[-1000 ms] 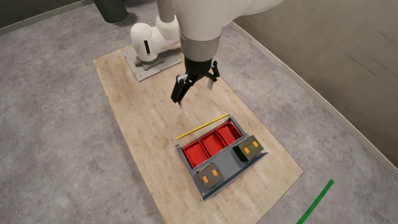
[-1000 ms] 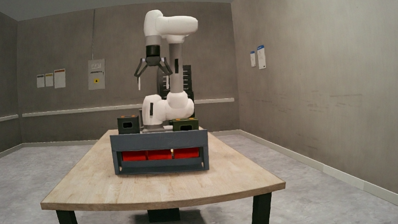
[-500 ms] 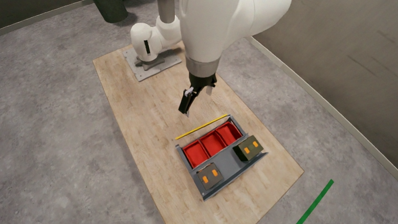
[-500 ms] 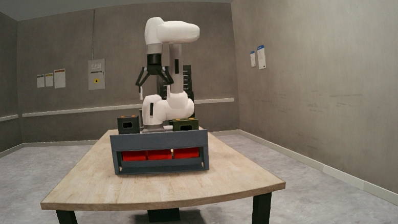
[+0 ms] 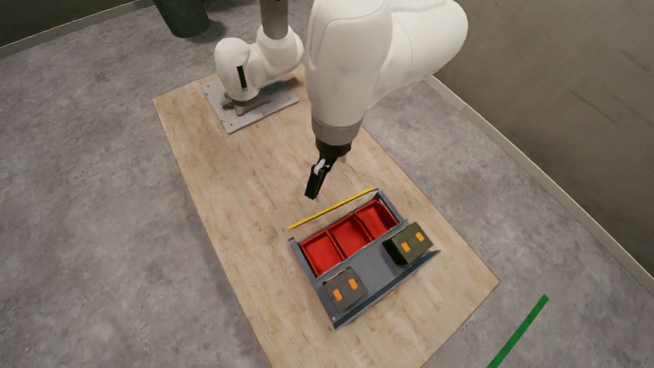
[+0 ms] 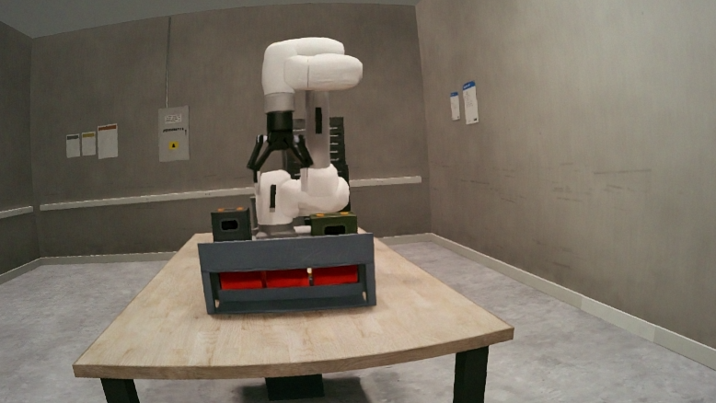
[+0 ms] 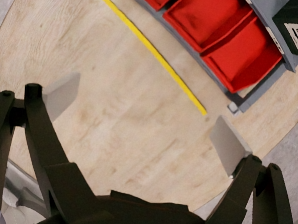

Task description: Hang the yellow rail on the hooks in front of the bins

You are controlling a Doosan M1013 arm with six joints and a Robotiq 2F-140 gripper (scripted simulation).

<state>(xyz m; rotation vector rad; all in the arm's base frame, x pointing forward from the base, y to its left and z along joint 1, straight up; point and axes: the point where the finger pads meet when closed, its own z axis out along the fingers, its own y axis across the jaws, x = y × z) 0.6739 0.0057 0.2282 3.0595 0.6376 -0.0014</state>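
My gripper is now 240 mm above the yellow rail, 30 mm short of it and 10 mm to the right of it. Also, from my hand: dark box: 260 mm ahead, 130 mm to the right, 80 mm below.
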